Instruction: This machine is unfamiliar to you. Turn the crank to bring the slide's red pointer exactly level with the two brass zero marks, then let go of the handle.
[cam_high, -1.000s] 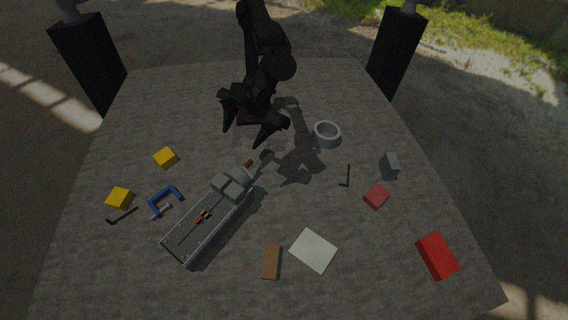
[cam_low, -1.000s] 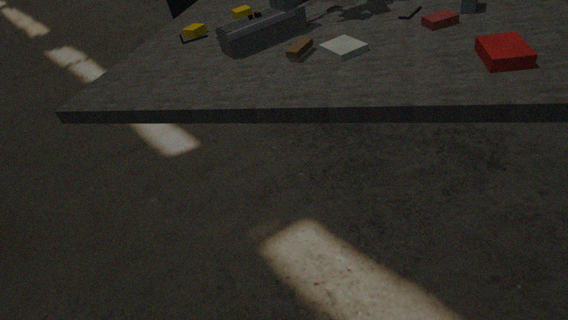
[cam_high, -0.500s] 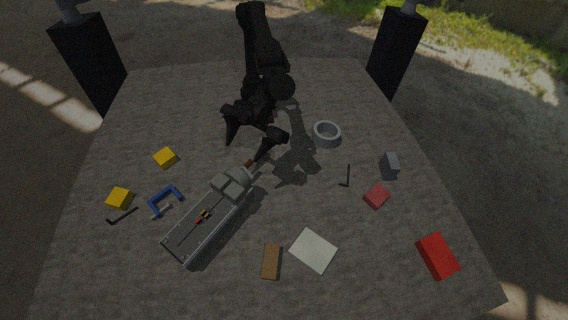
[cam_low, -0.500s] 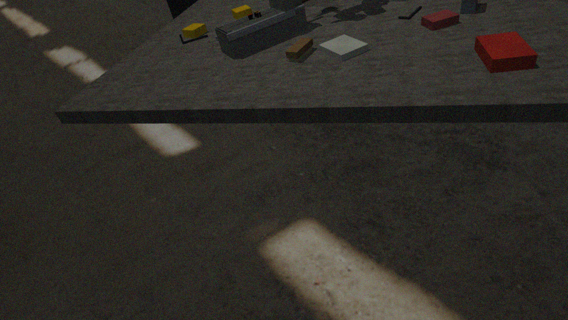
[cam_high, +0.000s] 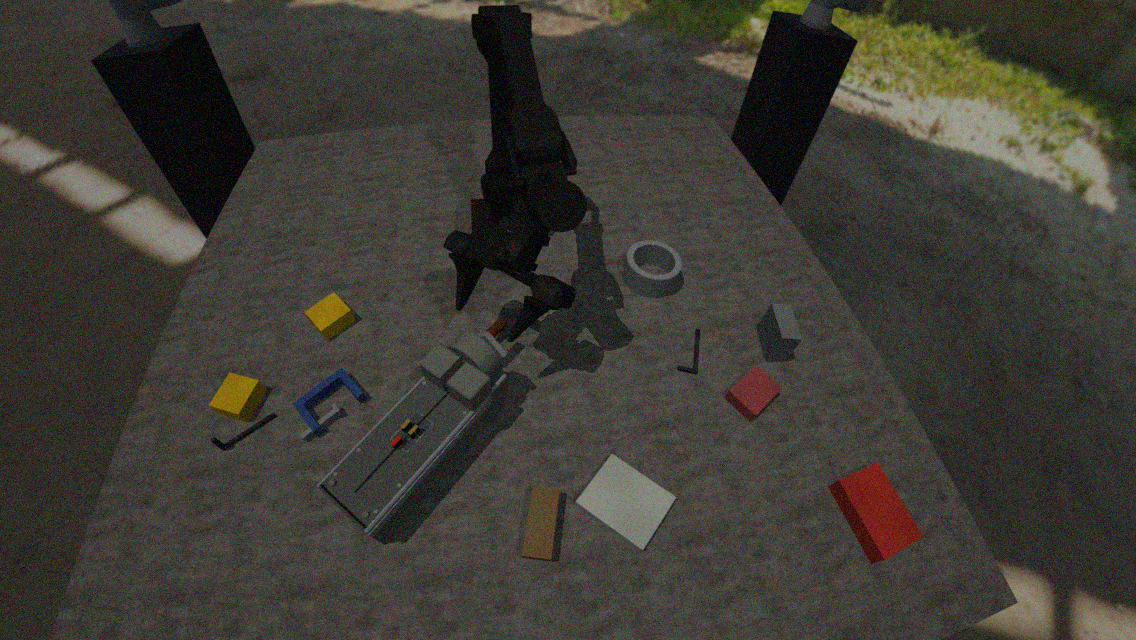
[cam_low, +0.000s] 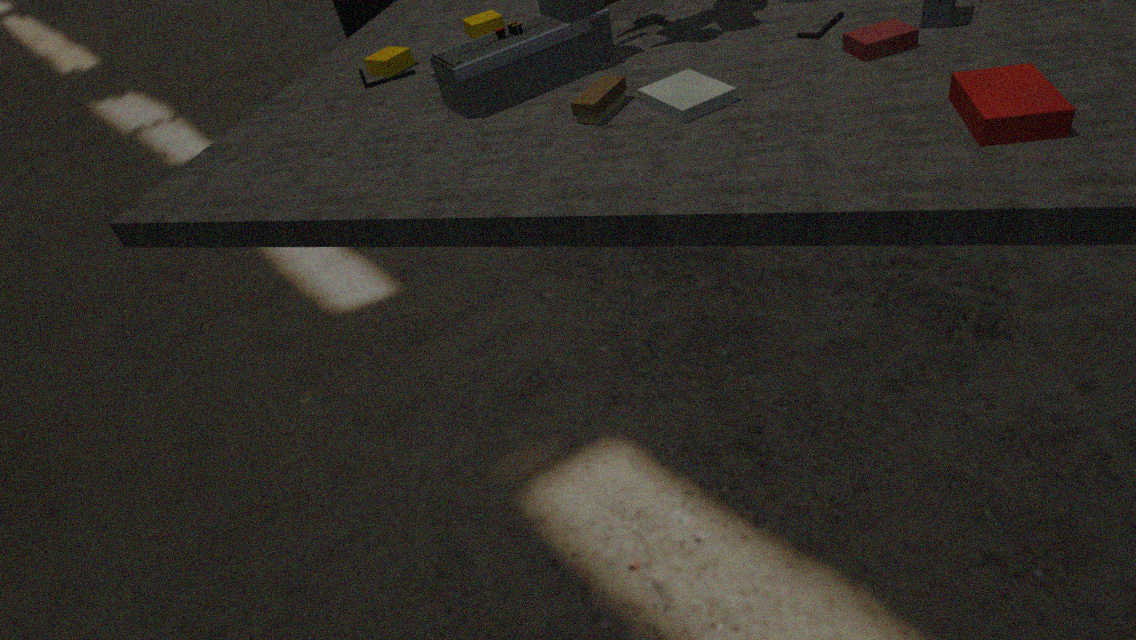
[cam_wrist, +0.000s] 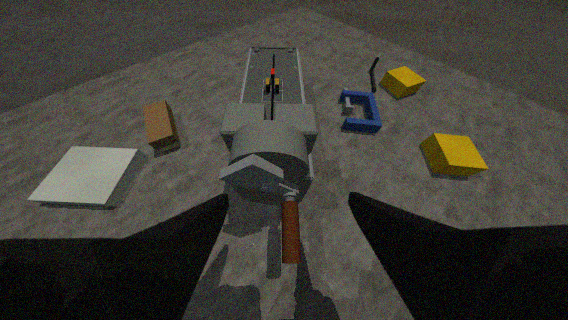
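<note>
The brown crank handle is 20 mm behind my gripper tip, 10 mm to the left of it and 40 mm below it. From my gripper tip the other things lie so: white plate 230 mm ahead, 180 mm to the left, 90 mm below; then red pointer 160 mm ahead, 110 mm to the right, 20 mm below; then brown block 250 mm ahead, 60 mm to the left, 90 mm below.
</note>
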